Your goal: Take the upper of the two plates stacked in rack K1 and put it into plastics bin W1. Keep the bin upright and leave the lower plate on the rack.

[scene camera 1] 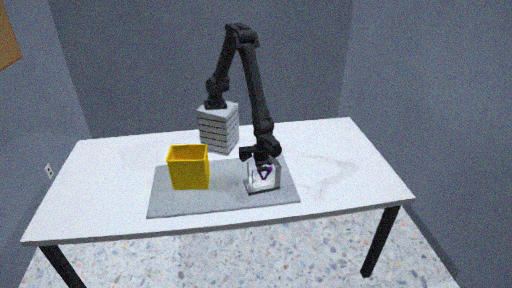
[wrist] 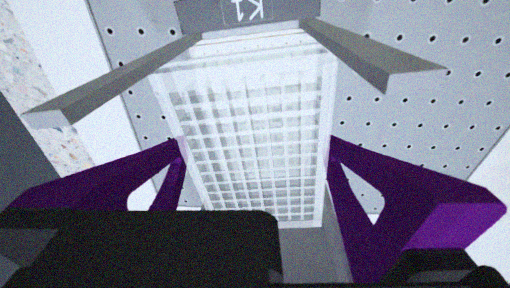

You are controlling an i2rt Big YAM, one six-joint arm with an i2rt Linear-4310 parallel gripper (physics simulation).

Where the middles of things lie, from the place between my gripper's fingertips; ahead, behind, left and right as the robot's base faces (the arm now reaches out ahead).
Labels:
The gridded plate [wrist: 254, 127] lies 10 mm to the left of my hand and 10 mm above it. Round my hand: yellow plastics bin W1 [scene camera 1: 188, 165]: 330 mm to the right, 120 mm behind, 20 mm above.

